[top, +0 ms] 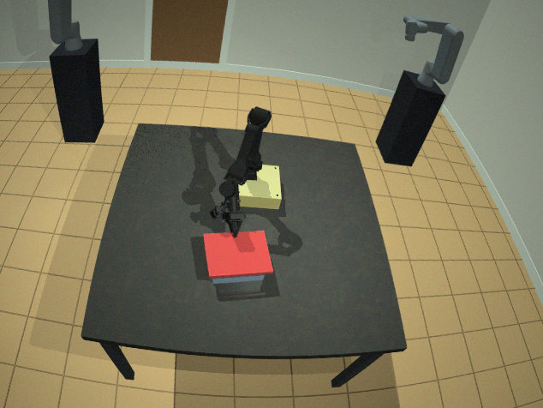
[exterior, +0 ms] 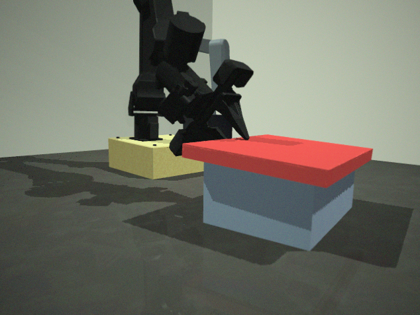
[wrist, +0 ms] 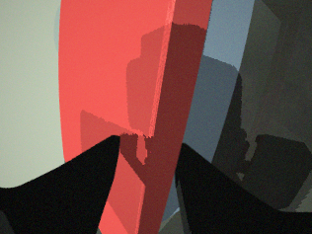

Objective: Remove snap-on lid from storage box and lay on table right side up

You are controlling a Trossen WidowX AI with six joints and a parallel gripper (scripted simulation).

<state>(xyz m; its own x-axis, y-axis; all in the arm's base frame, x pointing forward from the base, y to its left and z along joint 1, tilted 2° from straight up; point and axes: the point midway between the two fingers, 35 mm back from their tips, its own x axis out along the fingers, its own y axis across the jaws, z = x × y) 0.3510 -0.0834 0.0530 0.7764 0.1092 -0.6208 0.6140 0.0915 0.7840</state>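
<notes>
The lid is 8 cm ahead of my gripper tip and 1 cm to the left of it. Also, from my gripper tip: storage box (8 cm ahead, 5 cm below, 1 cm to the left).
</notes>
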